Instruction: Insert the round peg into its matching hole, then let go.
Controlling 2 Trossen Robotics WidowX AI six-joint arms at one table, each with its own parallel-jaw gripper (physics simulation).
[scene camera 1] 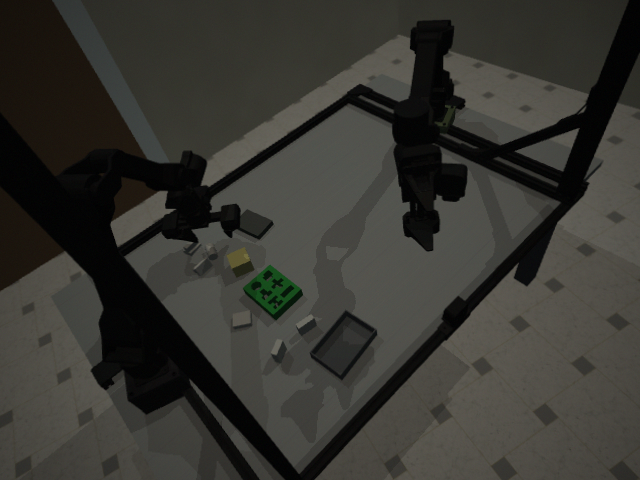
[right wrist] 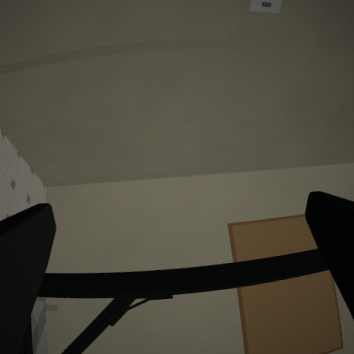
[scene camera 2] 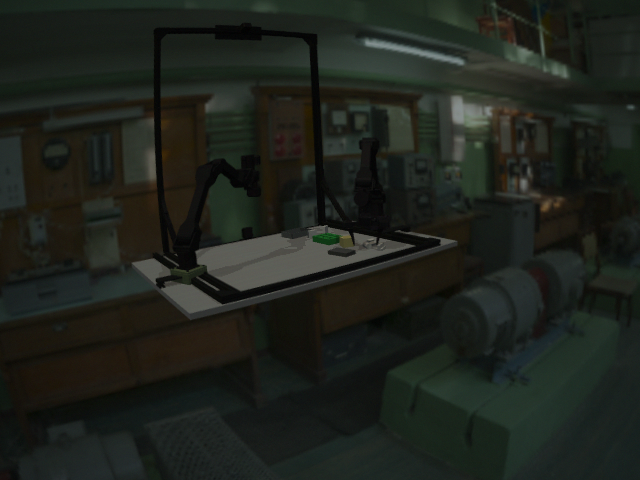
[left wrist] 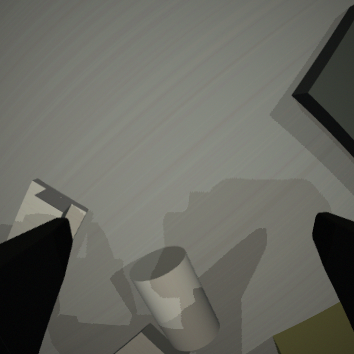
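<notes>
The round peg (scene camera 1: pixel 210 251) (left wrist: pixel 177 300) is a pale cylinder lying on its side on the table among pale grooved blocks. The green board (scene camera 1: pixel 276 311) (scene camera 2: pixel 325 239) lies flat on the table, and its round hole (scene camera 1: pixel 255 285) is at its left side in scene camera 1. My left gripper (scene camera 1: pixel 212 238) (scene camera 2: pixel 365 243) (left wrist: pixel 196 229) is open and empty, pointing down just above the table; in its wrist view the peg lies below the line between the fingertips, nearer the left finger. My right gripper (scene camera 1: pixel 430 229) (right wrist: pixel 182 211) is open and empty, raised far from the board.
Pale grooved blocks (scene camera 1: pixel 192 248) (scene camera 1: pixel 200 266) (left wrist: pixel 37 205) lie close to the peg. A yellow block (scene camera 1: pixel 239 261) (left wrist: pixel 310 337) stands between peg and board. A dark flat block (scene camera 1: pixel 255 224) lies behind. More pale blocks (scene camera 1: pixel 241 319) (scene camera 1: pixel 306 324) (scene camera 1: pixel 278 350) and a grey tray (scene camera 1: pixel 326 365) are nearer the front.
</notes>
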